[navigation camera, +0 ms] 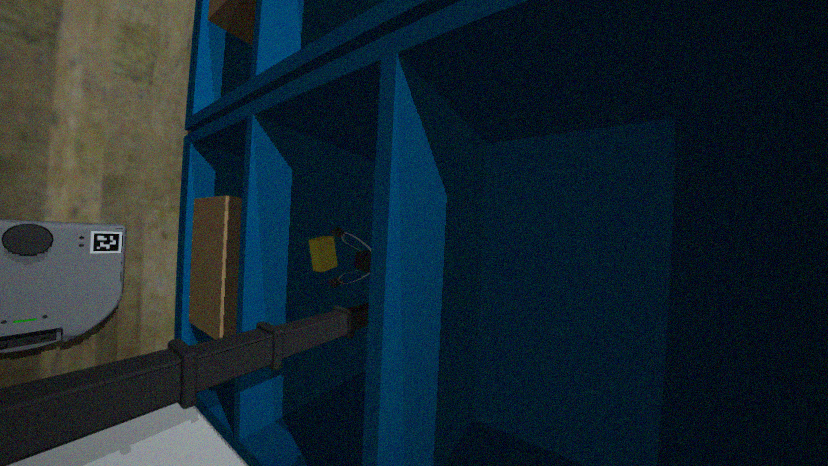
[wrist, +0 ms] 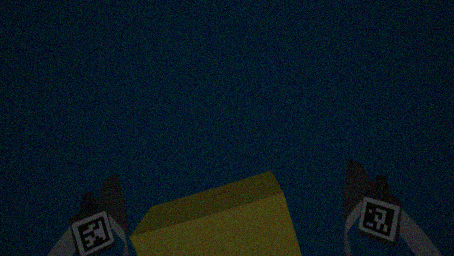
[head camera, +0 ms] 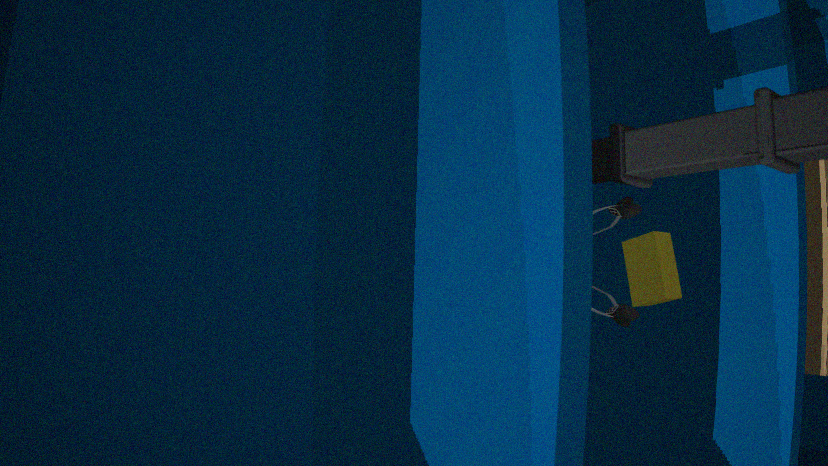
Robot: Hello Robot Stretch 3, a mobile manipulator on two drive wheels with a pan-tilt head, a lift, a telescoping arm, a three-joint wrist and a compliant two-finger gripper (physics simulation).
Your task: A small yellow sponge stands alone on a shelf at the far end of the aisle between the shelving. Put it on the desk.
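Frame: origin at the robot's base, x ahead, y right, z down, level; millimetres.
Seen in the pictures: gripper, fingertip midpoint: (navigation camera: 330, 256) (wrist: 233, 189) (head camera: 635, 262); robot's base, origin of the base link: (navigation camera: 29, 237).
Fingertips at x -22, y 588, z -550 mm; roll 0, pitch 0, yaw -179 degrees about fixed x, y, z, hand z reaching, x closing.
Pixels of each thing's top centre, then the offset from my fingertips to it. "*": a spot on its surface instead. Level surfaces: height alone.
- small yellow sponge, middle of its top: (head camera: 643, 269) (navigation camera: 328, 253) dx +12, dy -35, dz -29 mm
- blue shelving, surface spot: (head camera: 576, 231) * dx -9, dy -258, dz -427 mm
- brown box, middle of its top: (head camera: 746, 237) (navigation camera: 269, 265) dx -47, dy -93, dz +203 mm
- wooden floor, its level: dz +550 mm
The small yellow sponge (head camera: 651, 269) (navigation camera: 322, 254) (wrist: 215, 230) stands in a dark compartment of the blue shelving (head camera: 576, 231) (navigation camera: 385, 231). My gripper (head camera: 626, 261) (navigation camera: 336, 257) (wrist: 233, 189) is open and points down at it, with the fingertips on either side of its upper end in the head and navigation views. In the wrist view the sponge is low in the picture, turned a little and somewhat nearer the left finger; both fingers look apart from it. A shelf board hides the gripper's body in the head view. I cannot make out the desk.
The head and navigation views are turned sideways. My arm (head camera: 689, 144) (navigation camera: 225, 361) reaches into the compartment beside the sponge, under the upper board. A brown box (head camera: 814, 324) (navigation camera: 205, 260) stands in the compartment below. My base (navigation camera: 63, 272) is on the wooden floor (navigation camera: 115, 115).
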